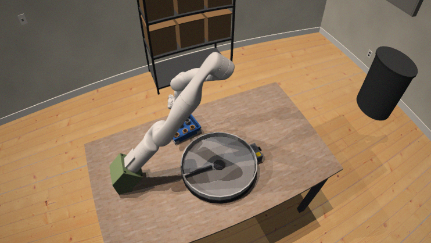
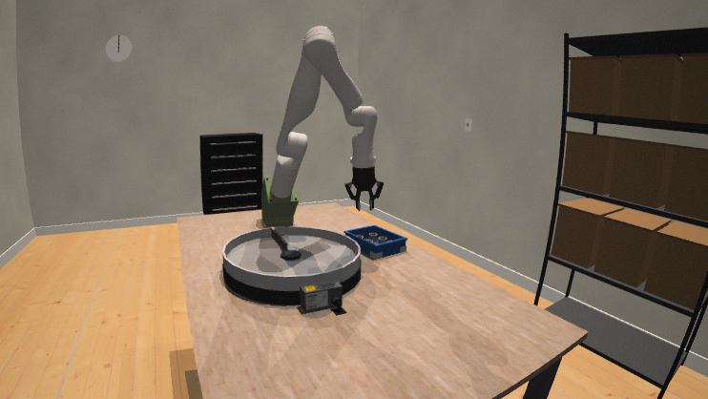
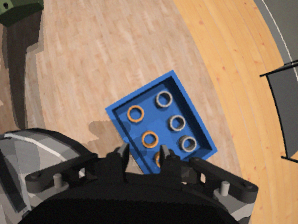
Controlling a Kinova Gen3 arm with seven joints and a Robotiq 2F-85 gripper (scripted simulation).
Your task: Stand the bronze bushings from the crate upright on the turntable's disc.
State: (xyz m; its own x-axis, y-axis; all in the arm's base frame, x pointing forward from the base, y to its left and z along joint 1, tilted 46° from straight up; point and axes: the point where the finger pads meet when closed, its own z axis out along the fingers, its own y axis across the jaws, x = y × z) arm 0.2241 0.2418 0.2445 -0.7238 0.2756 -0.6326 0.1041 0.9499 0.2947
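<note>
The blue crate is 5 cm to the left of my hand and 14 cm below it. From my hand the other things lie so: turntable 17 cm ahead, 28 cm to the right, 11 cm below; grey turntable disc 15 cm ahead, 28 cm to the right, 11 cm below.
</note>
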